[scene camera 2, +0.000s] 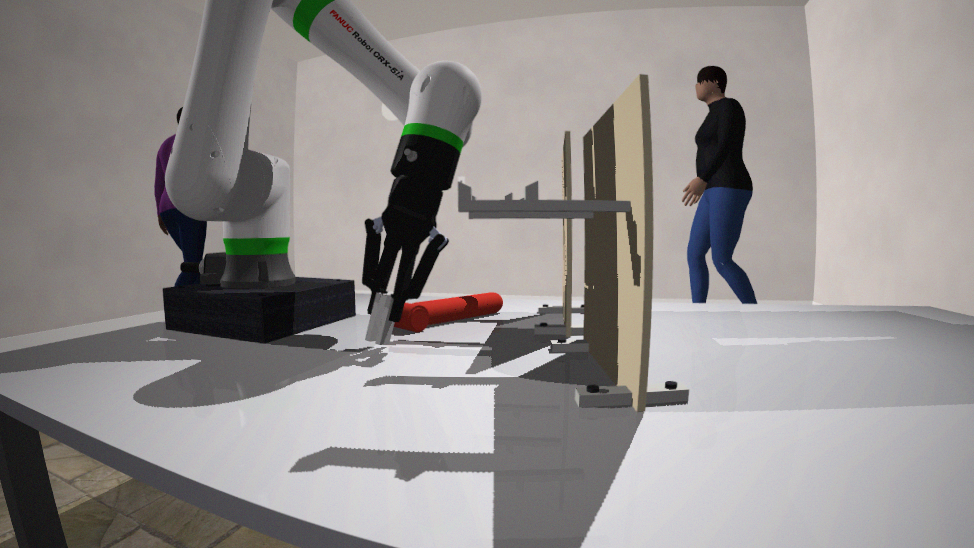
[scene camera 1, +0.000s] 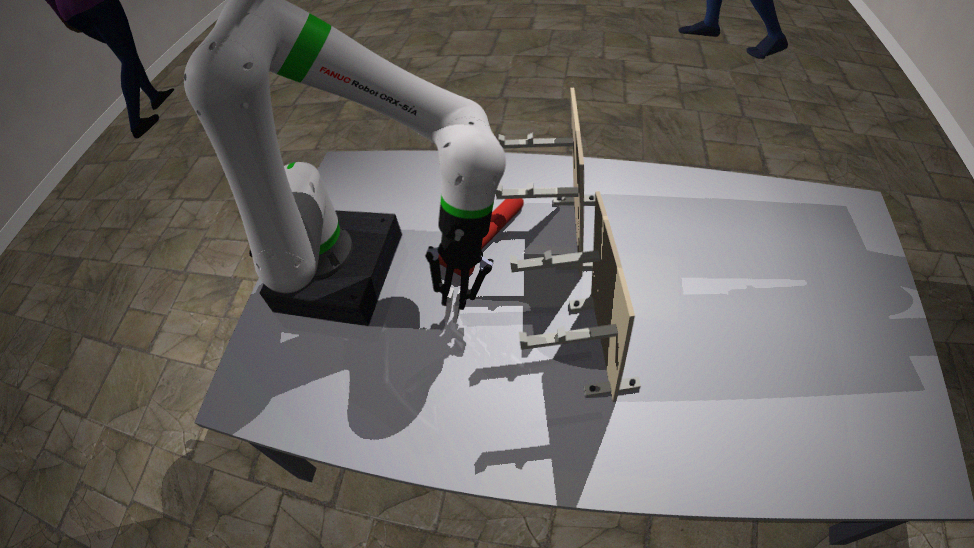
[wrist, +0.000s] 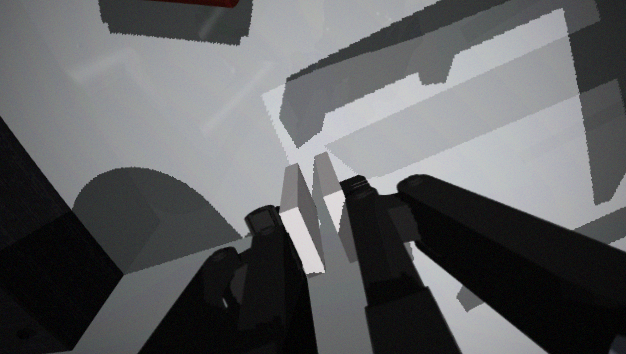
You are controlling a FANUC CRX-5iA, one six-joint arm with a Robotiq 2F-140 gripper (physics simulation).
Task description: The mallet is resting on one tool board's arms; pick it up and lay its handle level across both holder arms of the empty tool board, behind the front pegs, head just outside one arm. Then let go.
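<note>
The red mallet (scene camera 1: 505, 216) (scene camera 2: 452, 308) (wrist: 215, 2) lies on the table, with its near end partly hidden behind the gripper in both scene views. My gripper (scene camera 1: 452, 305) (scene camera 2: 379, 317) (wrist: 315, 183) is shut, with a narrow gap between its pads and no object in it. It points down low over the table, in front of the mallet's near end. The near tool board (scene camera 1: 616, 299) (scene camera 2: 630, 327) and the far tool board (scene camera 1: 577, 146) (scene camera 2: 566, 238) stand upright. No mallet shows on the near board's arms (scene camera 1: 572, 336) (scene camera 2: 544, 205) or the far board's arms (scene camera 1: 538, 192).
The robot's black base block (scene camera 1: 320, 293) (scene camera 2: 224, 306) stands to the left of the gripper. The holder arms stick out from the boards toward the robot, above the table (scene camera 1: 749, 449) (scene camera 2: 735, 463). Feet (scene camera 1: 592, 389) (scene camera 2: 602, 396) support the near board. Two people stand beyond the table.
</note>
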